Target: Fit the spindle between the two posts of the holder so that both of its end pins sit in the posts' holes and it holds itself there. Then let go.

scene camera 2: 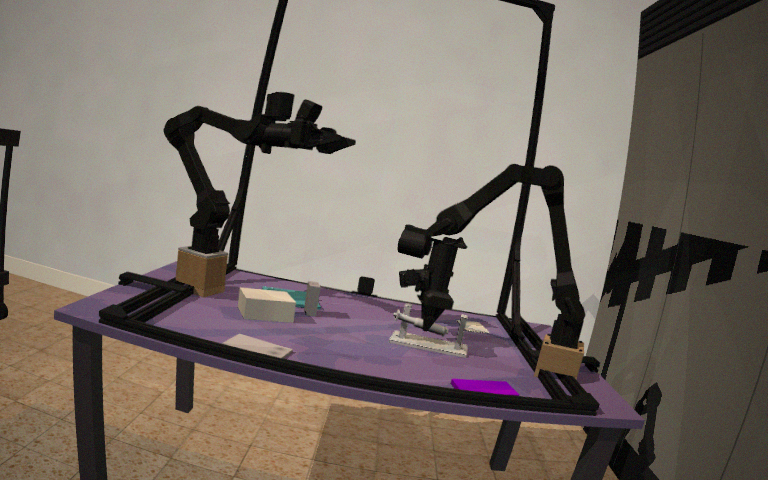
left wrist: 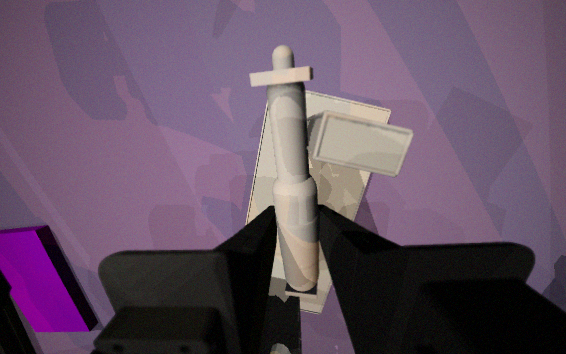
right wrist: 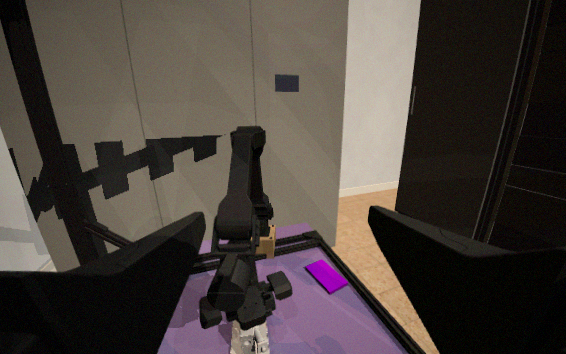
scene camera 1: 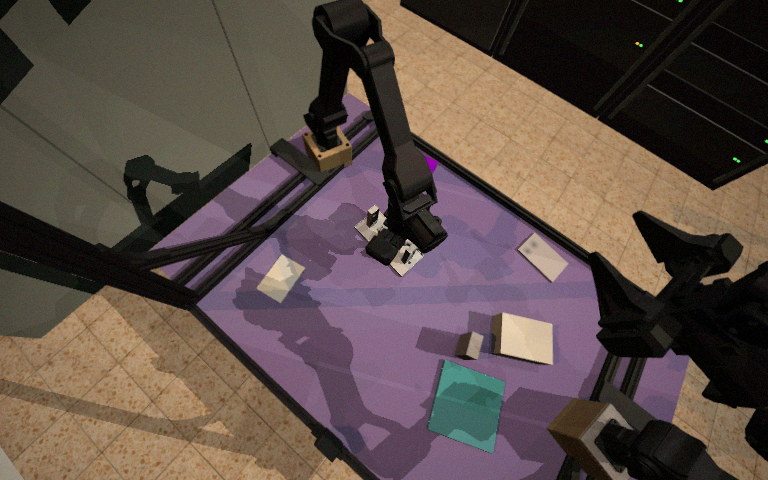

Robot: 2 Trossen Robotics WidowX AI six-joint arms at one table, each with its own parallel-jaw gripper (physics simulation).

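A pale spindle with a crosspiece near its far end is held by my left gripper, shut on its thicker part. The pale holder stands on the table under it. In the left wrist view the spindle is at an angle to the base; its far end passes left of the far post, beyond the base, and its near end is over the near part of the holder. The near pin is hidden. My right gripper is open and empty, high above the table.
A magenta plate lies near the table edge. A cream plate, a grey-white plate, a cream box, a small upright block and a teal sheet are elsewhere. Black rails edge the table.
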